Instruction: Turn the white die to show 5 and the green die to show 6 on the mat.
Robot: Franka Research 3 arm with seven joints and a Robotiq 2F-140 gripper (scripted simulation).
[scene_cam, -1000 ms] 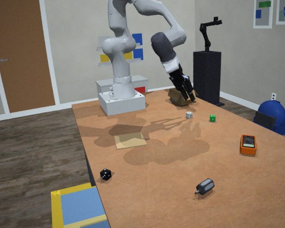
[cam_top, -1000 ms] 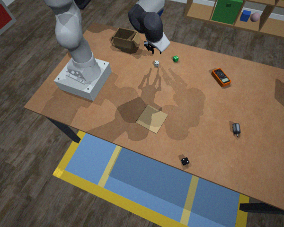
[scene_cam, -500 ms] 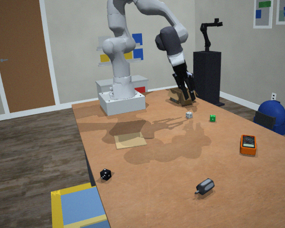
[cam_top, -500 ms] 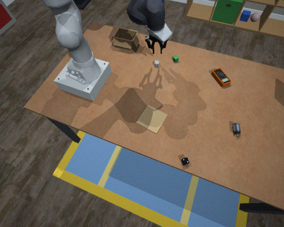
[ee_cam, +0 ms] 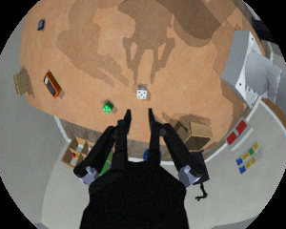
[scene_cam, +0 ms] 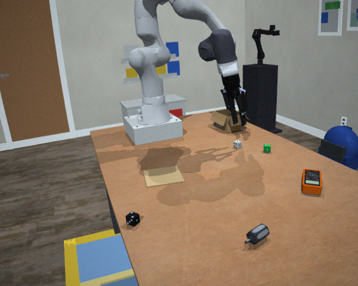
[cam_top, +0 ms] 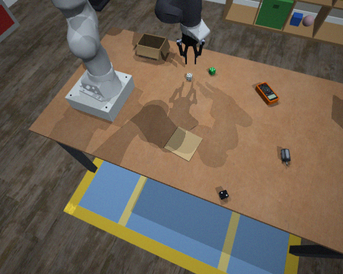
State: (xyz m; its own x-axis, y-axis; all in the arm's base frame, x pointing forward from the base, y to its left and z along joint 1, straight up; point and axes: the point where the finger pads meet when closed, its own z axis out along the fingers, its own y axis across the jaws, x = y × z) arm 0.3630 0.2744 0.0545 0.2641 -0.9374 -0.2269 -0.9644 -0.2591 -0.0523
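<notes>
The white die lies 13 cm below my hand. From my hand the other things lie so: tan mat (42 cm to the right, 14 cm below, 10 cm ahead); then green die (13 cm below, 11 cm ahead, 8 cm to the left); then cardboard box (28 cm behind, 13 cm to the left, 10 cm below).
</notes>
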